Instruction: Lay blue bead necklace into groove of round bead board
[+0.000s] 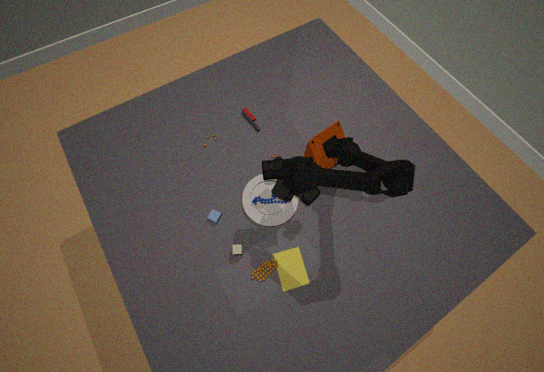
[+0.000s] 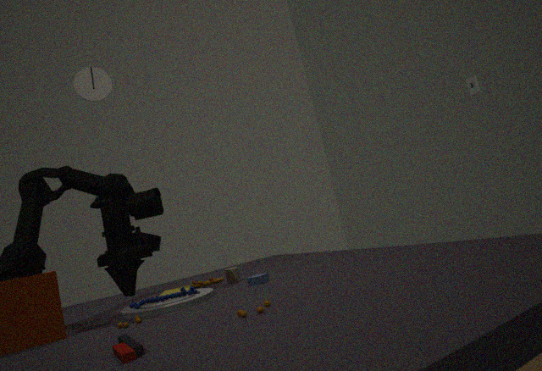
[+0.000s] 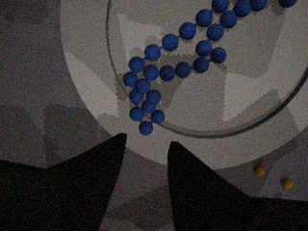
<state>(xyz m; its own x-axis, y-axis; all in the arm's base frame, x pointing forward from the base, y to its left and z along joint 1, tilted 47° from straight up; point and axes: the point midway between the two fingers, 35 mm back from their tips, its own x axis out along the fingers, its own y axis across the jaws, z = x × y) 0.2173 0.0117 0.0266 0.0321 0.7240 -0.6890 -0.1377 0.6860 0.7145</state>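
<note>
The round white bead board is 70 mm ahead of my gripper tip, 30 mm below it and 20 mm to the right of it. Also, from my gripper tip: cream cube (270 mm ahead, 50 mm to the left, 20 mm below); then yellow sheet (200 mm to the left, 170 mm ahead, 40 mm below); then light blue cube (260 mm ahead, 90 mm to the right, 30 mm below).
</note>
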